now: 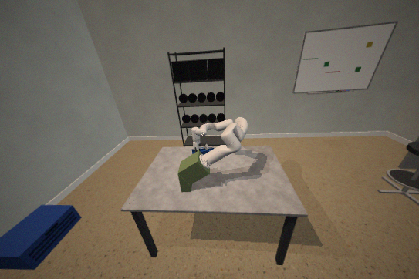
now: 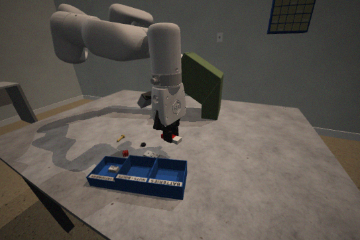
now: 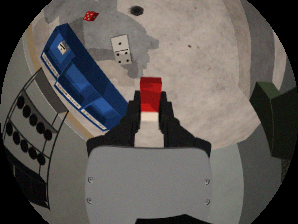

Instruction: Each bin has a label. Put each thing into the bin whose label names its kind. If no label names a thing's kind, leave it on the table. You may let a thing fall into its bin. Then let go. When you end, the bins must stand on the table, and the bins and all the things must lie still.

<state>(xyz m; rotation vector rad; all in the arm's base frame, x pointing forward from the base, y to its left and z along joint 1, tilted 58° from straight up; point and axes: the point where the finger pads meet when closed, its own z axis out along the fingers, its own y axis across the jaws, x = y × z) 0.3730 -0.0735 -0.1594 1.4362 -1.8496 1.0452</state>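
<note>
Now: hand 13 cm short of the small silver piece, 13 cm to the left of it and 7 cm above it. Also, from my hand: white domino (3 cm ahead, 6 cm to the right, 8 cm below); black nut (1 cm behind, 12 cm to the right, 8 cm below); red-and-white eraser (1 cm to the left, 2 cm below).
</note>
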